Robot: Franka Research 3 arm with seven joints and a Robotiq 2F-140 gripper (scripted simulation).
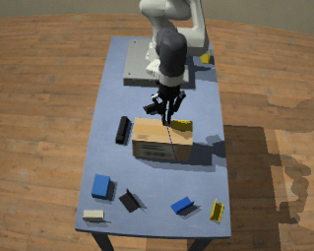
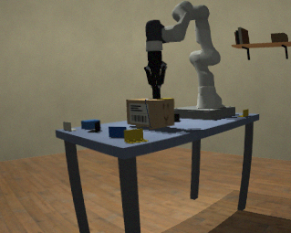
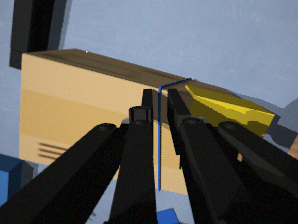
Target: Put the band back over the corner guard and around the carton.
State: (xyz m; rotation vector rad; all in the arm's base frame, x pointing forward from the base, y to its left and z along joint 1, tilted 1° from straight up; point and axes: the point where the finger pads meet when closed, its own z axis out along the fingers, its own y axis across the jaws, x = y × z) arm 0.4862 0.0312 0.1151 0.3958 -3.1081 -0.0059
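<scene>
Right now the yellow corner guard is 7 cm to the left of my hand and 4 cm below it. The rest, counted from my hand: blue angle piece (31 cm ahead, 16 cm below, 9 cm to the left); brown carton (10 cm below, 4 cm ahead, 1 cm to the right); black block (19 cm to the right, 15 cm below, 4 cm behind).
</scene>
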